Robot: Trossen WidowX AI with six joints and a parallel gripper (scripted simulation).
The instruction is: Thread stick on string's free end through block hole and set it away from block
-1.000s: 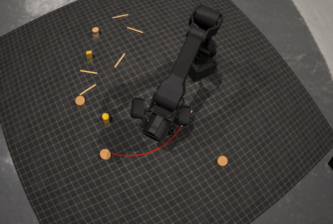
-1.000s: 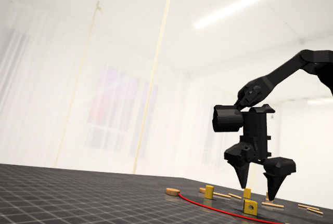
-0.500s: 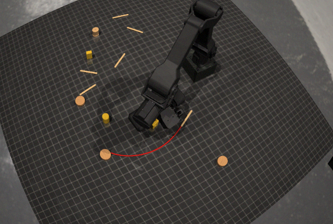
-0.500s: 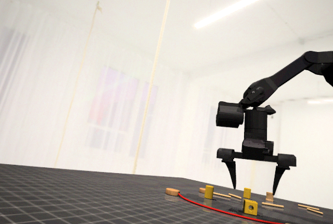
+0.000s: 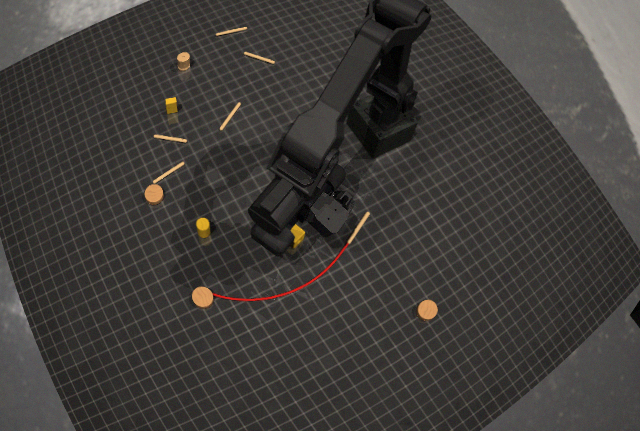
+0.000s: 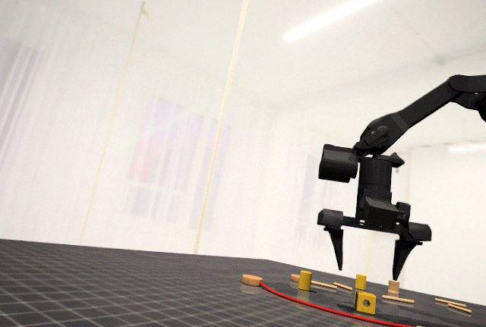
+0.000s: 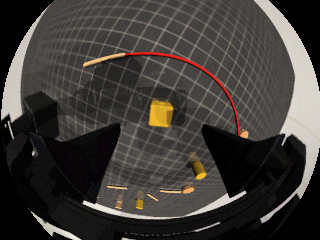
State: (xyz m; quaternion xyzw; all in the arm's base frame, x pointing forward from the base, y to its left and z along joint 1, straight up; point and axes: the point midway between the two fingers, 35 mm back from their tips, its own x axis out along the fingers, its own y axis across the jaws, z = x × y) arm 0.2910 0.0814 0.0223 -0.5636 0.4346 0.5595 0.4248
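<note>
Right now the thin wooden stick is 100 mm behind my gripper tip, 60 mm to the left of it and 60 mm below it. Round my gripper tip: round wooden button 210 mm ahead, 50 mm below; then yellow cylinder 130 mm ahead, 110 mm to the right, 40 mm below.
</note>
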